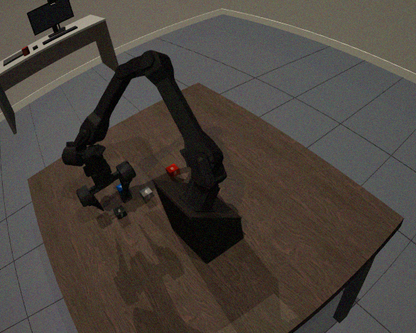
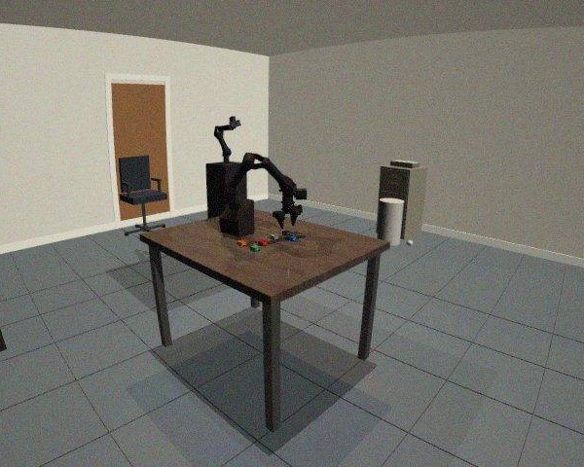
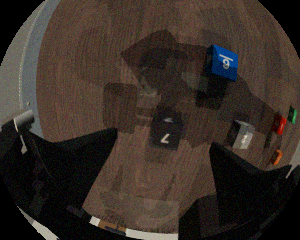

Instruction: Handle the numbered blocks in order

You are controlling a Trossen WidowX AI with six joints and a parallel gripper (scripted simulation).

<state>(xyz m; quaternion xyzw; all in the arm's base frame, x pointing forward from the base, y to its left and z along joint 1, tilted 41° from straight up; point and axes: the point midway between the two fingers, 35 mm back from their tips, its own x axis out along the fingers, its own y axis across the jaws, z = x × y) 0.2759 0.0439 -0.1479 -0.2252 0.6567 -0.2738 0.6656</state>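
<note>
The black block is 30 mm below my gripper tip and 10 mm behind it. From my gripper tip the other things lie so: blue block 80 mm ahead, 60 mm to the right, 30 mm below; red block 220 mm to the right, 30 mm below, 20 mm ahead; grey block 110 mm to the right, 30 mm below, 10 mm behind.
</note>
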